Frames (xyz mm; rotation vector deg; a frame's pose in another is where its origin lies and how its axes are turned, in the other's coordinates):
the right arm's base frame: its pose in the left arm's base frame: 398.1 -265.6 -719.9 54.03 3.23 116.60
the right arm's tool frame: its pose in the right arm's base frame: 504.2 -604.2 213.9 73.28 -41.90 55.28
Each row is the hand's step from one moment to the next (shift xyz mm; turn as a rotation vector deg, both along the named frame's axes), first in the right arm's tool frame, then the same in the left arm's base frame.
Working: the right arm's tool frame: its pose in the left arm's base frame: 783.3 414.2 -486.4 -116.42 -26.67 -87.81

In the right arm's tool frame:
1: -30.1 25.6 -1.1 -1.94 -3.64 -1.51
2: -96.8 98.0 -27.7 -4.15 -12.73 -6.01
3: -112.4 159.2 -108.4 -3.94 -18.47 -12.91
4: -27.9 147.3 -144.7 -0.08 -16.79 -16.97
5: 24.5 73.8 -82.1 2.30 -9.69 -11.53
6: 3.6 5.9 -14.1 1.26 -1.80 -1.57
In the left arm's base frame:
1: 5.1 -19.4 -34.1 -3.81 2.05 -0.76
2: 6.8 -89.5 -108.1 -13.11 6.60 -0.01
3: -24.5 -186.4 -120.0 -21.62 6.91 2.82
4: -34.5 -203.4 -29.4 -22.65 2.91 6.96
5: -13.5 -109.7 24.0 -13.72 0.50 6.61
6: -6.4 -13.5 5.0 -1.87 0.40 1.91

